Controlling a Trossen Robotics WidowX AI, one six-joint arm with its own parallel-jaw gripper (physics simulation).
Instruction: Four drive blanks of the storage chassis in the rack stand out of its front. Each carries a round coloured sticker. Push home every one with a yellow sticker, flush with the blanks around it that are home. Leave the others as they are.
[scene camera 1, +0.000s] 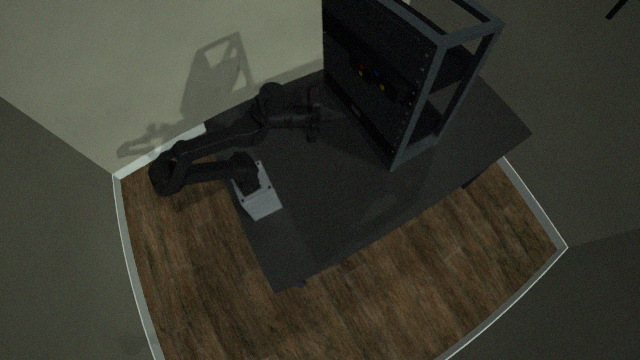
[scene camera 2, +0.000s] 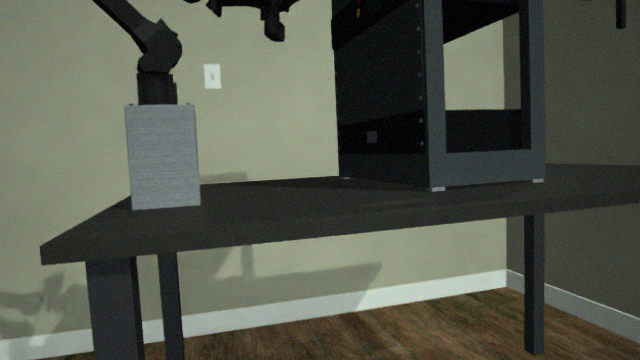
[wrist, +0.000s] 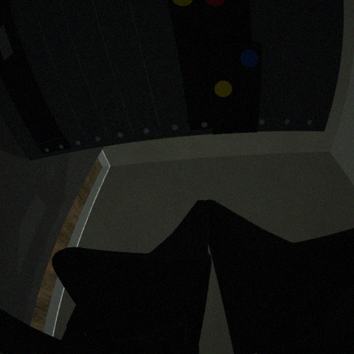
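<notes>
The storage chassis (scene camera 1: 370, 80) (wrist: 215, 45) is a dark band across the rack's front. One yellow sticker (scene camera 1: 382, 87) (wrist: 223, 88) is nearest the rack's side post, with the blue sticker (scene camera 1: 376, 73) (wrist: 249, 58) beside it. Farther along are the other yellow sticker (scene camera 1: 360, 73) (wrist: 182, 2) and the red sticker (scene camera 1: 361, 66) (wrist: 215, 1), both cut by the wrist view's top edge. The blanks' outlines are too dark to tell how far each stands out. My gripper (scene camera 1: 341, 114) (wrist: 204, 207) is shut and empty, apart from the rack front.
The rack (scene camera 1: 419, 117) (scene camera 2: 435, 100) stands on the dark table (scene camera 1: 345, 210) (scene camera 2: 280, 215), its open side frame facing scene camera 2. The arm's base is on a pale metal block (scene camera 1: 262, 202) (scene camera 2: 164, 157). A pale wall (scene camera 1: 280, 35) (scene camera 2: 280, 100) runs behind the arm.
</notes>
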